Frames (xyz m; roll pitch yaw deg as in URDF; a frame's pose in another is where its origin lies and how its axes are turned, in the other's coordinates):
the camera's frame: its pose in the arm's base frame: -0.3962 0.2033 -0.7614 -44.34 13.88 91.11
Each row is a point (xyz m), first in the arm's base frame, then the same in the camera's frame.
Working: the arm's base frame: its pose in the camera's frame: -0.3874 -0.7617 0.2184 12.82 44.60 -91.51

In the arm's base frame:
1: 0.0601 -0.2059 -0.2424
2: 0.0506 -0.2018 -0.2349
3: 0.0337 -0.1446 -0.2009
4: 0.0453 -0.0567 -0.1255
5: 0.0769 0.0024 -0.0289
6: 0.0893 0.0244 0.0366
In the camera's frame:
1: -0.5303 -0.6027 -0.0247
2: -0.5279 -0.6018 -0.0121
3: -0.4802 -0.6232 0.0324
4: -0.4132 -0.6985 0.0905
5: -0.3796 -0.7973 0.1447
6: -0.3742 -0.8546 0.1849

